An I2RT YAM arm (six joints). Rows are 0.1 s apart.
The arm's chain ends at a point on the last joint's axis. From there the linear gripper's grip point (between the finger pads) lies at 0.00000 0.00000 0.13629 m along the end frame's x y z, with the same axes.
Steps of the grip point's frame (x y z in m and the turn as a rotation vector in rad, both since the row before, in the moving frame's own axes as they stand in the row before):
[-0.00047, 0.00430, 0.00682, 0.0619, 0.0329, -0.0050]
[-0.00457, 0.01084, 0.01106, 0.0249, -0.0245, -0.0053]
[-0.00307, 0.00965, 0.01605, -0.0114, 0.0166, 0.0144]
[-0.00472, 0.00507, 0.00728, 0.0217, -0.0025, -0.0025]
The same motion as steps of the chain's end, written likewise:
[-0.00493, 0.01274, 0.00715, 0.0619, 0.0329, -0.0050]
[-0.00122, 0.01422, 0.01114, 0.0249, -0.0245, -0.0053]
[-0.00532, 0.00808, 0.01608, -0.0114, 0.0166, 0.0144]
[-0.00438, 0.00803, 0.00731, 0.0217, -0.0025, -0.0025]

